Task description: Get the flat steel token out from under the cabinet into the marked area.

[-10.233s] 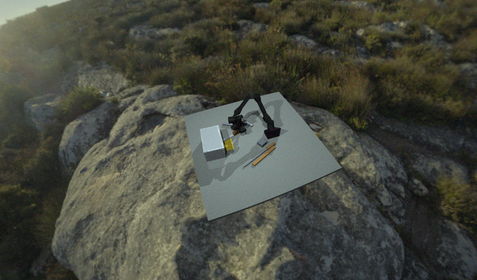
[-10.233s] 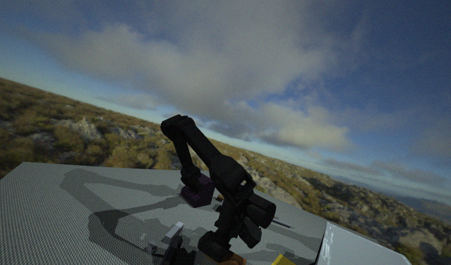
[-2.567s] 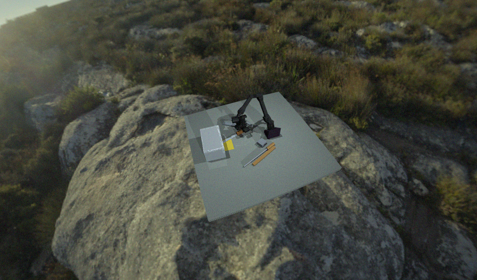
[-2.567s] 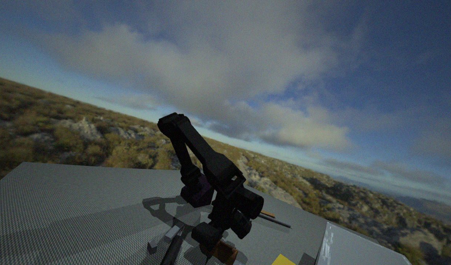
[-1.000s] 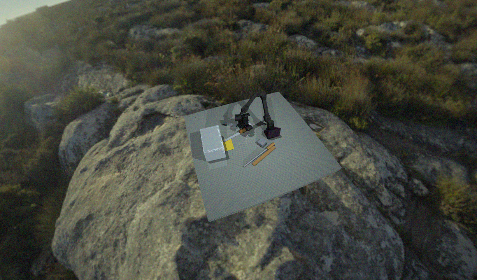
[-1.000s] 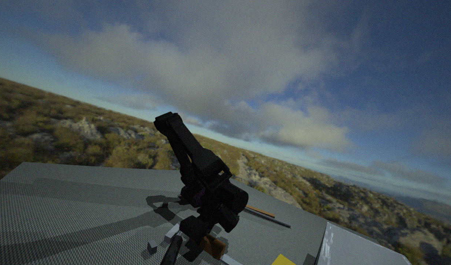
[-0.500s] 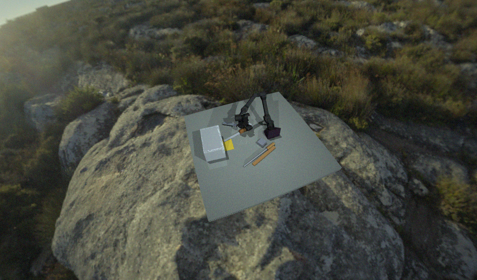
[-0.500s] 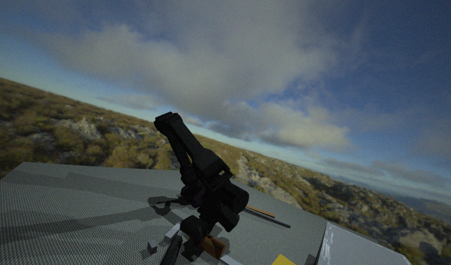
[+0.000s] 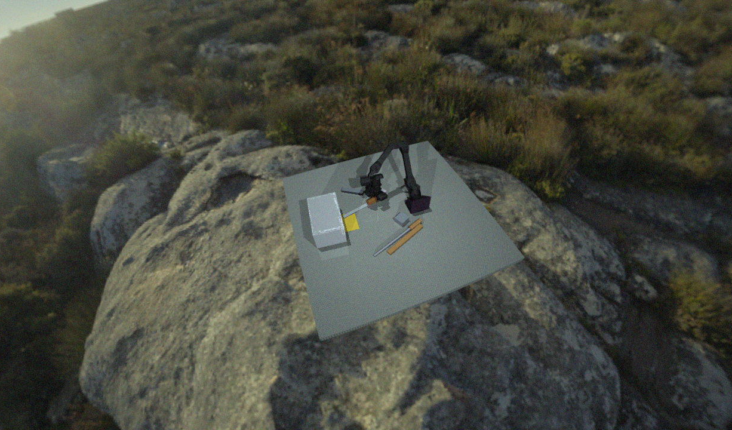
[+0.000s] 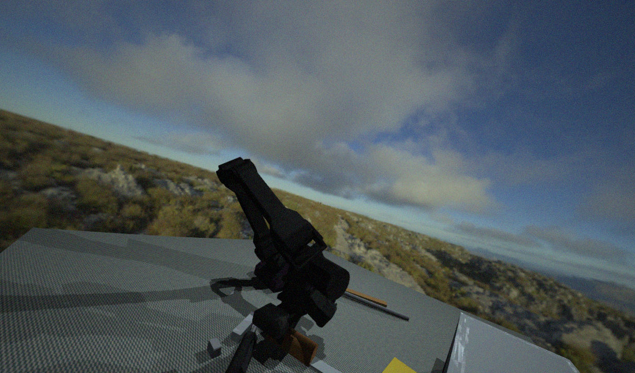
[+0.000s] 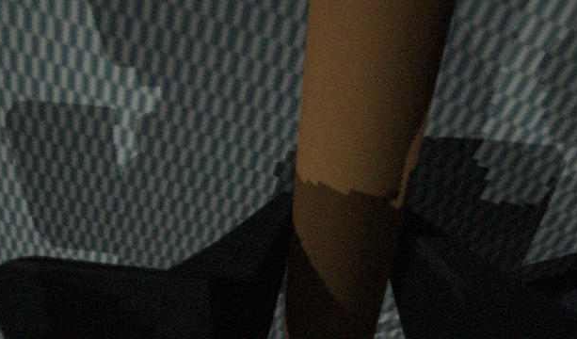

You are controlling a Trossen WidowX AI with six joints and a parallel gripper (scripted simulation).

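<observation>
The grey bar is 7 cm behind my gripper tip and 5 cm to the right of it. Also, from my gripper tip: grey block 7 cm behind, 24 cm to the left, 1 cm above; then small grey cube 5 cm behind, 13 cm to the right; then wooden stick 3 cm behind, 39 cm to the left.
</observation>
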